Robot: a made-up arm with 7 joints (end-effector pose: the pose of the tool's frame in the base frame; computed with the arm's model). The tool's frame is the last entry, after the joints. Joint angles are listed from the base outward.
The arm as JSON. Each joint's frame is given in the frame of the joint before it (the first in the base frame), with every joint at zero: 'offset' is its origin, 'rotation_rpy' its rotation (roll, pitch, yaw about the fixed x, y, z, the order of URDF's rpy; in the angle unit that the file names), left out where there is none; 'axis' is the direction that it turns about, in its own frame. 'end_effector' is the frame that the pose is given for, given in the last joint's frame.
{
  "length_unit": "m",
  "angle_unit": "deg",
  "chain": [
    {
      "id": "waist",
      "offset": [
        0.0,
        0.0,
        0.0
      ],
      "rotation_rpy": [
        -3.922,
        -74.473,
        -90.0
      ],
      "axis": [
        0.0,
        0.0,
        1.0
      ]
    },
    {
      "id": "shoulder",
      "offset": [
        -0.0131,
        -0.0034,
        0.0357
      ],
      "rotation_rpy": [
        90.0,
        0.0,
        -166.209
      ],
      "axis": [
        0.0,
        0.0,
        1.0
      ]
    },
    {
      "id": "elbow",
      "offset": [
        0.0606,
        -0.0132,
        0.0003
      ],
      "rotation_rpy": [
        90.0,
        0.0,
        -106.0
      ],
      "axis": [
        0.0,
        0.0,
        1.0
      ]
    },
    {
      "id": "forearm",
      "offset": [
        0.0,
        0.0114,
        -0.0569
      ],
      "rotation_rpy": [
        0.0,
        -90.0,
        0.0
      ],
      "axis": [
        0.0,
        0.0,
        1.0
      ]
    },
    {
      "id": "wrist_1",
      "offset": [
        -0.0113,
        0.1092,
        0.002
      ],
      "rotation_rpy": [
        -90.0,
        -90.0,
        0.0
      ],
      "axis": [
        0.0,
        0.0,
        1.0
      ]
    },
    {
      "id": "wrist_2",
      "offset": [
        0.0,
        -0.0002,
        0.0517
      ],
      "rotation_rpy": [
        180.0,
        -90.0,
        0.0
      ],
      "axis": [
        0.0,
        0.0,
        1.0
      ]
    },
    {
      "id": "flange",
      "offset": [
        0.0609,
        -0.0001,
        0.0
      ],
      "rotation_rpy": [
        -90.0,
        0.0,
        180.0
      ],
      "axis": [
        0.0,
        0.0,
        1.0
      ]
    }
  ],
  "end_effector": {
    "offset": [
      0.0,
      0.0,
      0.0
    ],
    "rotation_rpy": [
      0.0,
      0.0,
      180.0
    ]
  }
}
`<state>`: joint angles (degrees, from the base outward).
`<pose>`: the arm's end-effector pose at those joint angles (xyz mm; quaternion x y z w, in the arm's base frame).
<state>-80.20 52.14 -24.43 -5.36 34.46 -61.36 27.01</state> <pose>185.4 -46.7 93.2 0.3908 -0.8390 -0.2360 0.2960</pose>
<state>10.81 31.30 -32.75 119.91 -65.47 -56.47 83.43</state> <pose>-135.0 260.2 -168.2 0.6324 0.0978 0.7210 0.2659</pose>
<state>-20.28 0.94 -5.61 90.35 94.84 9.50 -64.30</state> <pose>37.4 53.7 -341.5 0.2985 0.7107 -0.6313 0.0852</pose>
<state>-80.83 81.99 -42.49 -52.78 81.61 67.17 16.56</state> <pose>100.9 -34.8 105.2 0.4887 -0.6232 0.5540 0.2567</pose>
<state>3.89 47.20 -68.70 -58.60 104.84 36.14 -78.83</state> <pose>65.9 -70.0 -57.0 0.7167 0.1765 -0.5202 0.4296</pose>
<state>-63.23 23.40 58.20 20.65 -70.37 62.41 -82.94</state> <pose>258.8 176.6 15.5 -0.4062 -0.4248 -0.6703 0.4531</pose>
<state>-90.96 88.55 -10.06 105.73 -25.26 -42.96 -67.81</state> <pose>103.5 342.5 60.1 0.3280 -0.0888 0.0598 0.9386</pose>
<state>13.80 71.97 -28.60 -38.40 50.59 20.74 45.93</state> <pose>125.9 29.4 -150.2 0.6889 -0.3029 -0.0655 0.6553</pose>
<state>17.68 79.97 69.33 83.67 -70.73 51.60 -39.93</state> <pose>-24.2 353.1 -65.3 -0.4738 0.0352 0.3429 0.8104</pose>
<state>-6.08 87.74 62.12 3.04 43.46 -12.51 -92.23</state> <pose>147.3 175.2 176.6 0.7287 0.4729 -0.0342 0.4941</pose>
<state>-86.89 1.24 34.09 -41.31 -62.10 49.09 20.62</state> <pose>99.0 54.0 175.0 -0.3449 -0.4460 -0.3233 0.7600</pose>
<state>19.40 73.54 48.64 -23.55 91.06 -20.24 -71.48</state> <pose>192.6 138.0 30.1 0.8526 0.5211 -0.0345 0.0145</pose>
